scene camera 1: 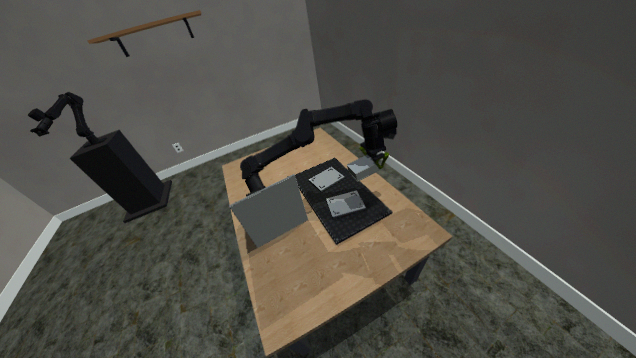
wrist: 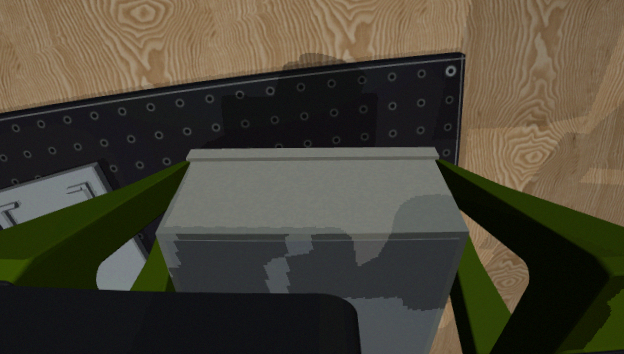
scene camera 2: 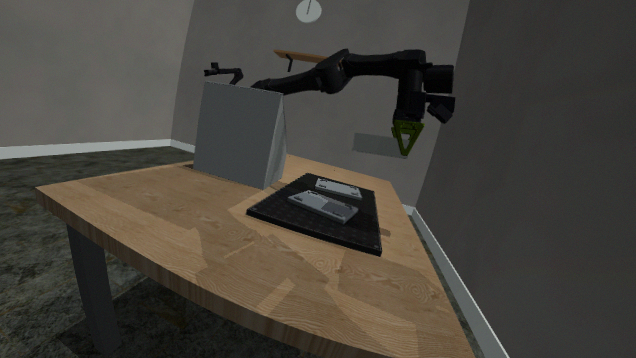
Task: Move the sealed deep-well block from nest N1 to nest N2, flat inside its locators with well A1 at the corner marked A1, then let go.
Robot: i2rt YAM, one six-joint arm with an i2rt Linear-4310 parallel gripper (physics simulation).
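Pixels of known places: gripper, fingertip midpoint: [scene camera 1: 375, 163] [wrist: 312, 176] [scene camera 2: 402, 155]; arm's base at its link origin: [scene camera 1: 259, 193] [scene camera 2: 244, 114].
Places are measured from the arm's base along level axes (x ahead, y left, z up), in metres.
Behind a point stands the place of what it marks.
The sealed deep-well block [scene camera 1: 361, 167] @[x 0.425, y -0.117, z 0.021 m] [scene camera 2: 372, 144] @[x 0.431, y -0.140, z 0.001 m] [wrist: 310, 195] @[x 0.513, y -0.101, z 0.013 m] is a pale grey box with a thin rim. My gripper [scene camera 1: 374, 159] @[x 0.508, y -0.103, z -0.007 m] [scene camera 2: 406, 151] @[x 0.508, y -0.103, z -0.007 m] [wrist: 312, 176] @[x 0.508, y -0.103, z -0.007 m] is shut on it, with one green finger at each side, and holds it in the air. In the second scene view it hangs well above the table. Two pale nest plates lie on the black board: the farther plate [scene camera 1: 326, 178] @[x 0.351, y 0.121, z -0.183 m] [scene camera 2: 338, 188] @[x 0.355, y 0.108, z -0.183 m] and the nearer plate [scene camera 1: 337, 206] @[x 0.307, y -0.089, z -0.183 m] [scene camera 2: 310, 200] @[x 0.313, y -0.103, z -0.183 m]. Part of a nest plate [wrist: 45, 195] @[x 0.420, y 0.134, z -0.183 m] shows left in the wrist view. Nest labels and the A1 marks cannot be read.
The black perforated board [scene camera 1: 340, 232] @[x 0.252, y -0.217, z -0.195 m] [scene camera 2: 367, 235] @[x 0.477, y -0.185, z -0.195 m] [wrist: 420, 90] @[x 0.482, y -0.204, z -0.195 m] lies on the wooden table [scene camera 1: 300, 285] @[x 0.012, y -0.340, z -0.208 m] [scene camera 2: 190, 220] @[x 0.148, y -0.359, z -0.208 m]. A tall grey panel [scene camera 1: 272, 212] @[x 0.021, y -0.085, z -0.049 m] [scene camera 2: 237, 135] @[x 0.043, y -0.082, z -0.065 m] stands beside the board. Another arm on a black pedestal [scene camera 1: 120, 172] stands away from the table.
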